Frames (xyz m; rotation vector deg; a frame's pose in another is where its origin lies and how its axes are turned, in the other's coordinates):
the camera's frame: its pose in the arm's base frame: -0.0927 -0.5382 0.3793 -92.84 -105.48 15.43
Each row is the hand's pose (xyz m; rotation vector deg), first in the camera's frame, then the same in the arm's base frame.
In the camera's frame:
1: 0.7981 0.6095 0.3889 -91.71 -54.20 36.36
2: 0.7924 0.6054 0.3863 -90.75 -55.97 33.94
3: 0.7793 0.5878 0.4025 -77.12 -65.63 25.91
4: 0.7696 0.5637 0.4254 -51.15 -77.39 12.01
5: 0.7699 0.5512 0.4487 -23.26 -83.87 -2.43
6: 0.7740 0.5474 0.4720 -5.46 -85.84 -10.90
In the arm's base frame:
1: 0.1566 0.4442 0.0154 97.29 57.96 11.26
2: 0.1549 0.4373 0.0177 95.47 60.36 10.24
3: 0.1313 0.4255 0.0107 90.21 73.05 -3.39
4: 0.0985 0.4174 0.0034 79.19 93.99 -27.51
5: 0.0746 0.4212 -0.0073 63.89 113.50 -52.20
6: 0.0576 0.4305 -0.0215 51.98 123.61 -67.98

